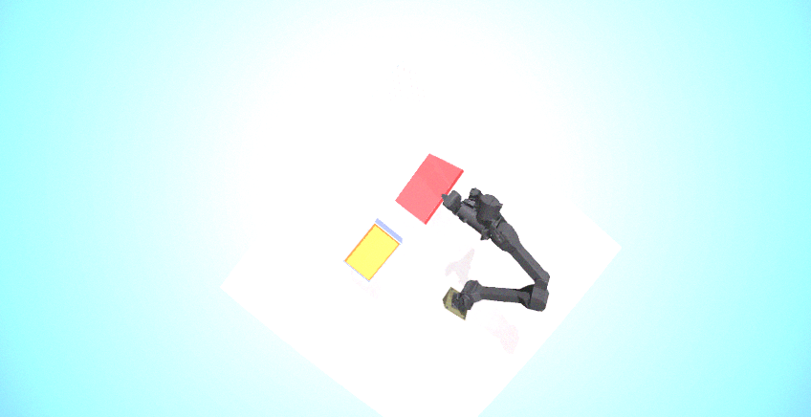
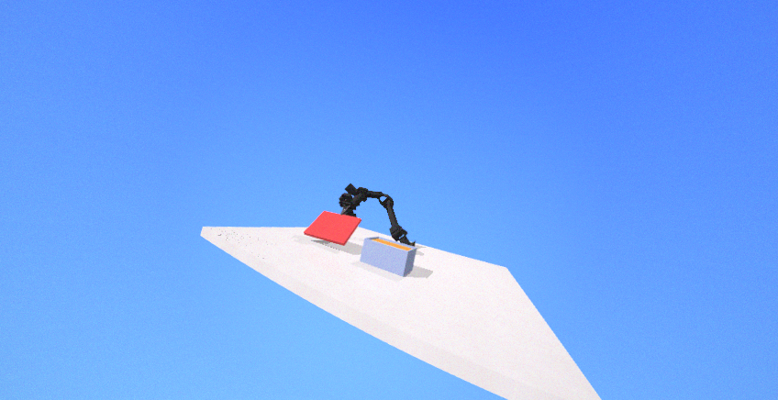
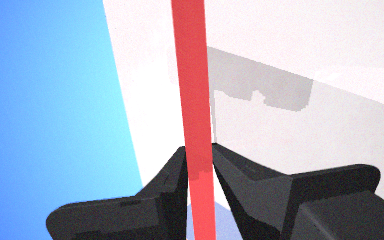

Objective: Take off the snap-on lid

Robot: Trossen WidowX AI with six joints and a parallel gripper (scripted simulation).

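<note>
Right now the red lid is 6 cm ahead of my gripper tip and 5 cm below it. Round my gripper tip: storage box 13 cm ahead, 33 cm to the left, 10 cm below.
</note>
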